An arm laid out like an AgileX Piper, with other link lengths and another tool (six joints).
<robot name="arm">
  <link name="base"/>
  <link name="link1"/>
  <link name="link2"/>
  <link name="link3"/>
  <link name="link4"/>
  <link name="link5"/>
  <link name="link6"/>
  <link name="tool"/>
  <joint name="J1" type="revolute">
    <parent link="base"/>
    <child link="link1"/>
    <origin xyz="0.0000 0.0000 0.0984" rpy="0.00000 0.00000 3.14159"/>
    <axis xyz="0 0 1"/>
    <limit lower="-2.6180" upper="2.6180"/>
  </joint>
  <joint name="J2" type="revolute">
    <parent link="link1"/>
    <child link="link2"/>
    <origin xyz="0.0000 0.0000 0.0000" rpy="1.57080 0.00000 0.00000"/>
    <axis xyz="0 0 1"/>
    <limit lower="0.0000" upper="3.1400"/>
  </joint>
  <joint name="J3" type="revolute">
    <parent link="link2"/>
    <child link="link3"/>
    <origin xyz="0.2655 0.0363 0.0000" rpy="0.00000 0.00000 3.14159"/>
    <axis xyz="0 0 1"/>
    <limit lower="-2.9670" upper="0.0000"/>
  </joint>
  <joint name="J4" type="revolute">
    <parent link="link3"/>
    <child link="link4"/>
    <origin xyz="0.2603 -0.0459 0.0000" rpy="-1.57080 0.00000 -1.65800"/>
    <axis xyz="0 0 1"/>
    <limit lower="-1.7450" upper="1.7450"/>
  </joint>
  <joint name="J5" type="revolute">
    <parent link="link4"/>
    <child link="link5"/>
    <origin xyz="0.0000 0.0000 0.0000" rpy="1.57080 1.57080 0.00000"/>
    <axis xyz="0 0 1"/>
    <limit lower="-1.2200" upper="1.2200"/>
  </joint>
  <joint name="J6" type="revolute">
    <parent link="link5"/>
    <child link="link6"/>
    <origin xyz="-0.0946 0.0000 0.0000" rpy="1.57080 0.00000 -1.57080"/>
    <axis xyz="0 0 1"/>
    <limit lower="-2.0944" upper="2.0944"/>
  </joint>
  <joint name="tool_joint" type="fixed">
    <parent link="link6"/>
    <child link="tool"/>
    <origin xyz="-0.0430 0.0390 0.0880" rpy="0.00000 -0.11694 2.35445"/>
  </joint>
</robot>
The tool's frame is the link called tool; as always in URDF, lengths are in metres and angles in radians.
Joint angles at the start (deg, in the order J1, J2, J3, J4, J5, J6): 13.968, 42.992, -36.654, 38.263, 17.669, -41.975
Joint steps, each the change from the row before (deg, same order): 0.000, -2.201, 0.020, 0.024, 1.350, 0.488; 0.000, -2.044, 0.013, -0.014, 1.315, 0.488; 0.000, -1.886, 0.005, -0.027, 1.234, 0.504; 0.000, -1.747, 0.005, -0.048, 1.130, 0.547; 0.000, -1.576, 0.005, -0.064, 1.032, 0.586; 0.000, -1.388, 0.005, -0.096, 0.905, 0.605; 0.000, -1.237, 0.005, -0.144, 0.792, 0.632; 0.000, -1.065, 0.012, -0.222, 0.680, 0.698; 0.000, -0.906, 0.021, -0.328, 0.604, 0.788; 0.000, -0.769, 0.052, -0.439, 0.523, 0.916; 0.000, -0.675, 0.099, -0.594, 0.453, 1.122; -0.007, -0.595, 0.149, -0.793, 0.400, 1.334; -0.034, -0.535, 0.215, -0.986, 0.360, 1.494; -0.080, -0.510, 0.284, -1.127, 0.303, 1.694
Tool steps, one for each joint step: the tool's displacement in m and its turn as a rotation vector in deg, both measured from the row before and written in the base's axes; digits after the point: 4 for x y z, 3 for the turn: -0.0098, -0.0001, 0.0072, 0.724, -0.877, 0.714; -0.0094, -0.0001, 0.0062, 0.627, -0.768, 0.700; -0.0088, -0.0002, 0.0054, 0.583, -0.680, 0.651; -0.0082, -0.0003, 0.0048, 0.567, -0.608, 0.580; -0.0075, -0.0003, 0.0041, 0.550, -0.499, 0.513; -0.0066, -0.0004, 0.0034, 0.509, -0.407, 0.428; -0.0058, -0.0005, 0.0029, 0.470, -0.340, 0.347; -0.0049, -0.0005, 0.0023, 0.433, -0.232, 0.252; -0.0041, -0.0006, 0.0016, 0.386, -0.102, 0.167; -0.0032, -0.0007, 0.0010, 0.372, 0.042, 0.070; -0.0025, -0.0009, 0.0003, 0.389, 0.196, -0.047; -0.0017, -0.0011, -0.0004, 0.369, 0.343, -0.175; -0.0010, -0.0013, -0.0012, 0.309, 0.469, -0.312; -0.0004, -0.0017, -0.0017, 0.348, 0.579, -0.475
